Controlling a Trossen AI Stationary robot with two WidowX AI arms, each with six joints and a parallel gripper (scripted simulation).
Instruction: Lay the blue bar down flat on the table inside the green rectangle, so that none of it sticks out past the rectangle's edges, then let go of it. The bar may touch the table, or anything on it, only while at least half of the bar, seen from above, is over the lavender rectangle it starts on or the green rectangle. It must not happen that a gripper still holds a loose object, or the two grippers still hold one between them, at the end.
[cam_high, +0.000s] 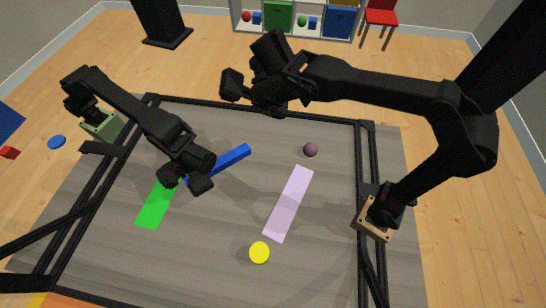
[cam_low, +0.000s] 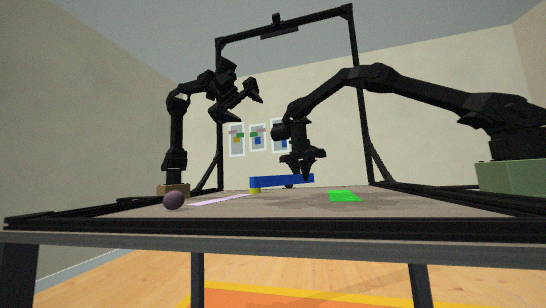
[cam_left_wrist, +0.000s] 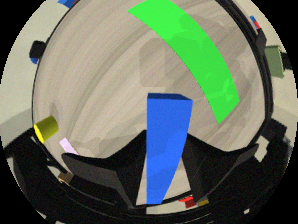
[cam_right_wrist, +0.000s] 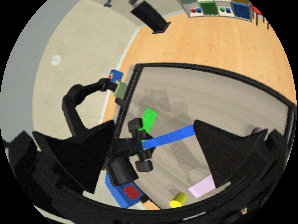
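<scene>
Right now the blue bar is 60 mm ahead of my left hand, 40 mm to the right of it and 30 mm below it. Round my left hand: green rectangle: 50 mm behind, 120 mm to the left, 90 mm below; then lavender rectangle: 50 mm ahead, 300 mm to the right, 90 mm below.
</scene>
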